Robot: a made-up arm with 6 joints. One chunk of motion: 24 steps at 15 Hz.
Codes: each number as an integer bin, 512 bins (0 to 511) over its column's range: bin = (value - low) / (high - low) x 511, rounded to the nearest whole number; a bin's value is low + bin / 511 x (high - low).
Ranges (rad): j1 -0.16..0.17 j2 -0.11..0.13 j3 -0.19..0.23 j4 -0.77..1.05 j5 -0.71..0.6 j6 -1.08..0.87
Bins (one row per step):
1: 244 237 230 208 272 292
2: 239 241 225 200 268 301
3: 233 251 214 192 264 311
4: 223 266 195 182 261 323
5: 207 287 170 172 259 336
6: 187 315 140 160 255 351
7: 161 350 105 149 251 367
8: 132 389 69 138 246 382
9: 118 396 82 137 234 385
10: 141 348 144 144 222 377
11: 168 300 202 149 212 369
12: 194 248 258 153 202 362
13: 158 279 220 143 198 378
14: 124 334 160 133 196 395
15: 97 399 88 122 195 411
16: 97 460 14 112 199 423
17: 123 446 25 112 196 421
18: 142 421 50 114 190 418
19: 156 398 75 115 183 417
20: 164 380 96 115 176 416
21: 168 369 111 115 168 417
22: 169 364 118 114 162 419
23: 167 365 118 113 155 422
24: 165 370 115 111 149 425
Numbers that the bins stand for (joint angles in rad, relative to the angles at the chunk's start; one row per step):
1: -0.0024 0.0013 -0.0010 -0.0292 -0.0127 0.0343
2: -0.0057 0.0032 -0.0051 -0.0577 -0.0230 0.0686
3: -0.0095 0.0079 -0.0141 -0.0862 -0.0332 0.1068
4: -0.0160 0.0149 -0.0297 -0.1218 -0.0409 0.1526
5: -0.0263 0.0248 -0.0503 -0.1574 -0.0460 0.2022
6: -0.0392 0.0379 -0.0749 -0.2001 -0.0563 0.2594
7: -0.0560 0.0544 -0.1037 -0.2393 -0.0665 0.3205
8: -0.0748 0.0727 -0.1333 -0.2785 -0.0794 0.3777
9: -0.0838 0.0760 -0.1226 -0.2821 -0.1101 0.3892
10: -0.0689 0.0534 -0.0716 -0.2571 -0.1409 0.3586
11: -0.0515 0.0309 -0.0240 -0.2393 -0.1665 0.3281
12: -0.0347 0.0065 0.0221 -0.2251 -0.1922 0.3014
13: -0.0580 0.0210 -0.0092 -0.2607 -0.2024 0.3625
14: -0.0799 0.0469 -0.0585 -0.2963 -0.2075 0.4273
15: -0.0974 0.0774 -0.1177 -0.3355 -0.2101 0.4884
16: -0.0974 0.1060 -0.1785 -0.3711 -0.1998 0.5342
17: -0.0806 0.0995 -0.1695 -0.3711 -0.2075 0.5266
18: -0.0683 0.0877 -0.1489 -0.3640 -0.2229 0.5151
19: -0.0593 0.0769 -0.1284 -0.3604 -0.2409 0.5113
20: -0.0541 0.0685 -0.1111 -0.3604 -0.2588 0.5075
21: -0.0515 0.0633 -0.0988 -0.3604 -0.2793 0.5113
22: -0.0509 0.0610 -0.0930 -0.3640 -0.2947 0.5189
23: -0.0522 0.0614 -0.0930 -0.3675 -0.3126 0.5304
24: -0.0534 0.0638 -0.0955 -0.3747 -0.3280 0.5418

